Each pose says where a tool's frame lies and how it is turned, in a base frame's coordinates. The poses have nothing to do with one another.
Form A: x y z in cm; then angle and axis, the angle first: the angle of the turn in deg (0 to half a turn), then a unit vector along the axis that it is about.
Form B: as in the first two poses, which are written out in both.
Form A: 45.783 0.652 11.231 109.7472 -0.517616 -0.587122 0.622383
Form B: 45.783 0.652 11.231 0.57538 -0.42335 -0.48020 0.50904
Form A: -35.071 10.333 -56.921 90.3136 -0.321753 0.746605 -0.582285
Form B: -35.071 10.333 -56.921 0.70517 -0.22814 0.52937 -0.41286
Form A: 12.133 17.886 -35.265 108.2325 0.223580 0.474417 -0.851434
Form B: 12.133 17.886 -35.265 0.58614 0.18115 0.38438 -0.68984
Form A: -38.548 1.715 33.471 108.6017 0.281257 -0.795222 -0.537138
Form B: -38.548 1.715 33.471 0.58353 0.22841 -0.64579 -0.43621
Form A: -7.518 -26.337 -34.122 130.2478 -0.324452 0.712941 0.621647
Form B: -7.518 -26.337 -34.122 0.42066 -0.29435 0.64679 0.56397
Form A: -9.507 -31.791 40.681 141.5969 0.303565 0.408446 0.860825
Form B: -9.507 -31.791 40.681 0.32889 0.28668 0.38572 0.81294
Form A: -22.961 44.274 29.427 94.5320 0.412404 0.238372 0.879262
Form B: -22.961 44.274 29.427 0.67860 0.30292 0.17509 0.64583
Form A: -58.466 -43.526 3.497 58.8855 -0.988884 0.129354 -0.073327
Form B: -58.466 -43.526 3.497 0.87085 -0.48609 0.06358 -0.03604
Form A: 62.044 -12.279 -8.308 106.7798 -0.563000 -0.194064 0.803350
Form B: 62.044 -12.279 -8.308 0.59637 -0.45193 -0.15578 0.64486
